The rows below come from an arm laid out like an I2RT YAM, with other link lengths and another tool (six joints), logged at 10 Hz.
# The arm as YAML. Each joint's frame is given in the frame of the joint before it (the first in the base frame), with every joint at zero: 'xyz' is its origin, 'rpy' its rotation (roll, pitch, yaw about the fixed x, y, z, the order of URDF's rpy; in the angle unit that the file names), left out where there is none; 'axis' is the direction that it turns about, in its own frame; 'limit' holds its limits. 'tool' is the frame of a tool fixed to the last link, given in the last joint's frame.
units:
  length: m
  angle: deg
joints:
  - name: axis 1
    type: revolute
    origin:
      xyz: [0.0, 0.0, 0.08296]
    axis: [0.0, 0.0, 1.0]
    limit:
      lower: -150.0
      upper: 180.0
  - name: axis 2
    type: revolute
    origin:
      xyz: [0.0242, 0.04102, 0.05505]
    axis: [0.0, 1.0, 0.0]
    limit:
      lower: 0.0
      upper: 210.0
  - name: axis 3
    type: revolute
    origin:
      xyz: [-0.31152, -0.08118, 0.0]
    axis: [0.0, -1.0, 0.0]
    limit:
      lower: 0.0
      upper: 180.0
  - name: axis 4
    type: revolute
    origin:
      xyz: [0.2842, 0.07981, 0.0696]
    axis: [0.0, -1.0, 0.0]
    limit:
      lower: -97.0
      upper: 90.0
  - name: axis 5
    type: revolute
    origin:
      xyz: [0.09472, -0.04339, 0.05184]
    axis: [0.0, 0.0, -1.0]
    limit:
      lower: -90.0
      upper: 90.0
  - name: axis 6
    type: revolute
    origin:
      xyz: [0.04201, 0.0, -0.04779]
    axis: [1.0, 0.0, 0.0]
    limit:
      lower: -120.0
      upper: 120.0
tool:
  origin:
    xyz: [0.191, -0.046, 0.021]
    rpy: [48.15, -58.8, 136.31]
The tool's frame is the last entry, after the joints.
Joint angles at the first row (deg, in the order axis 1, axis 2, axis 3, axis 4, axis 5, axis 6):
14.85 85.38 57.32 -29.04 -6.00 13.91
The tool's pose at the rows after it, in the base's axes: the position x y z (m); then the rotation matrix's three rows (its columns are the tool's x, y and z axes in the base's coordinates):
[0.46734 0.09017 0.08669], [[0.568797 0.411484 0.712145], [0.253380 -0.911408 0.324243], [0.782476 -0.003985 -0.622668]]
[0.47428 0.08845 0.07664], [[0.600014 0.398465 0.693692], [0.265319 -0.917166 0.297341], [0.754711 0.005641 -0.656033]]
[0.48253 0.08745 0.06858], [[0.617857 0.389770 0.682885], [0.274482 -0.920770 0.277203], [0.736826 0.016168 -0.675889]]
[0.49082 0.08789 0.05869], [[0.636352 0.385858 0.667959], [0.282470 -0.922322 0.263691], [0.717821 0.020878 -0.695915]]
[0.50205 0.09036 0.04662], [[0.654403 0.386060 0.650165], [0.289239 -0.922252 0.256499], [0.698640 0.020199 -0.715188]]
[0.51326 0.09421 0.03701], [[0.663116 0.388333 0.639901], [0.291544 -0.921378 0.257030], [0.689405 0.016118 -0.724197]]
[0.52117 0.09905 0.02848], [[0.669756 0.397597 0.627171], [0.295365 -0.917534 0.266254], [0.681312 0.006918 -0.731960]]
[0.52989 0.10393 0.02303], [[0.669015 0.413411 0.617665], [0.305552 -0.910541 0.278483], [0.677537 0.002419 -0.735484]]
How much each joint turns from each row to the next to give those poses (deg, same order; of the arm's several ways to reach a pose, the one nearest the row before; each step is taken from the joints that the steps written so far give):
0.18 4.03 2.49 -2.23 1.25 0.81
0.24 3.58 2.91 -1.66 1.31 0.50
0.13 3.02 2.32 -0.72 1.02 0.27
0.06 3.23 2.42 -0.72 0.57 0.10
0.00 3.94 3.06 -0.68 0.16 -0.04
0.00 3.21 2.54 -0.08 -0.18 -0.06
0.00 2.53 2.03 -0.22 -0.61 -0.38
0.00 2.17 2.05 -0.27 -0.55 -0.85

